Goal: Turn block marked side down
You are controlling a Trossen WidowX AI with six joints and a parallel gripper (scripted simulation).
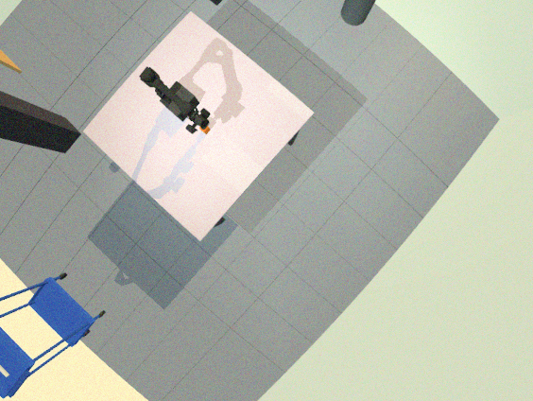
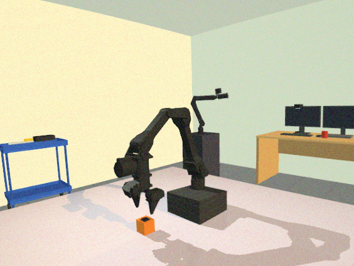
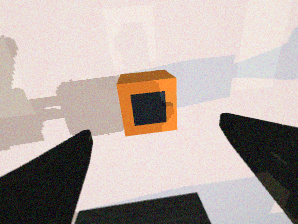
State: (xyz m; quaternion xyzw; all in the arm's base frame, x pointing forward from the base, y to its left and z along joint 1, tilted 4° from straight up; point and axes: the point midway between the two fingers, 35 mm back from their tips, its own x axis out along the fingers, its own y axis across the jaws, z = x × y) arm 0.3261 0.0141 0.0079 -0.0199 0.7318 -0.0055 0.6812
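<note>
Now: the orange block 5 cm below my gripper tip.
</note>
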